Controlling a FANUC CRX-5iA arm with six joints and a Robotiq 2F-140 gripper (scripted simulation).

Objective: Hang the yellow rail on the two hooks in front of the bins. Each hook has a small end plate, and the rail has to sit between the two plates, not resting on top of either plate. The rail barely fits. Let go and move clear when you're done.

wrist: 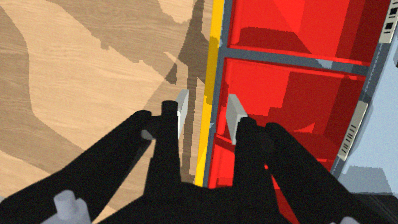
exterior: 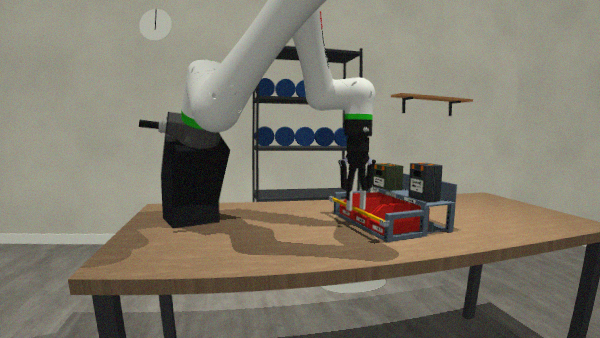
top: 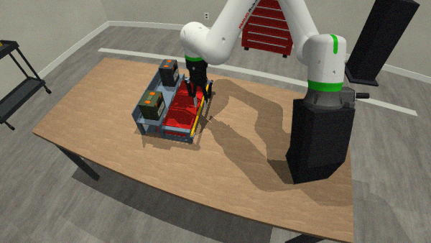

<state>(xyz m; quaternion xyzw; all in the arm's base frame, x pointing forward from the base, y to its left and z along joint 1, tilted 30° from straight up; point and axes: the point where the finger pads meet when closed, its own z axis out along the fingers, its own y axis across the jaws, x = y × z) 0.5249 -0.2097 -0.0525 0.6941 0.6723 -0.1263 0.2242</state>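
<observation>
My hand is 3 cm above the yellow rail.
</observation>
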